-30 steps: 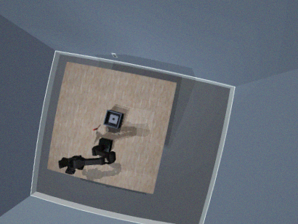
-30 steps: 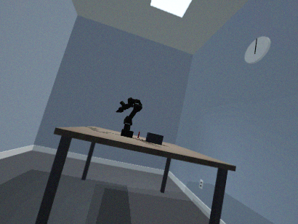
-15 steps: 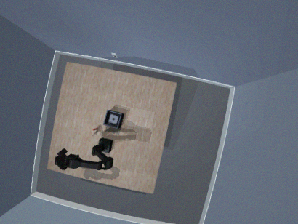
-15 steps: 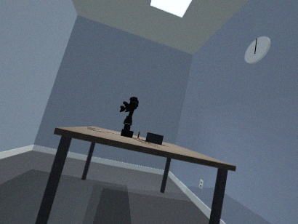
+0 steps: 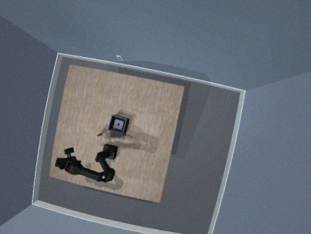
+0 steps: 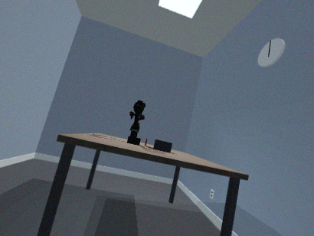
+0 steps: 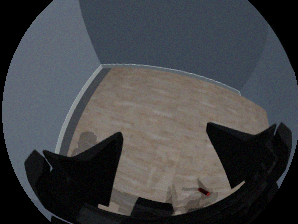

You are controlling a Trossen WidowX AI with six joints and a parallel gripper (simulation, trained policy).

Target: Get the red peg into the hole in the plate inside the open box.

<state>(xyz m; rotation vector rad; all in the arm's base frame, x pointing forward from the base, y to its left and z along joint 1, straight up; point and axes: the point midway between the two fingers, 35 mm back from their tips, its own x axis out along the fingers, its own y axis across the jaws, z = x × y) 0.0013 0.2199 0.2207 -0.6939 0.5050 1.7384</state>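
Right now my gripper tip is 180 mm short of the red peg, 140 mm to the left of it and 230 mm above it. The rest, counted from my gripper tip: dark box 320 mm ahead, 330 mm to the right, 240 mm below; grey plate 320 mm ahead, 330 mm to the right, 220 mm below.
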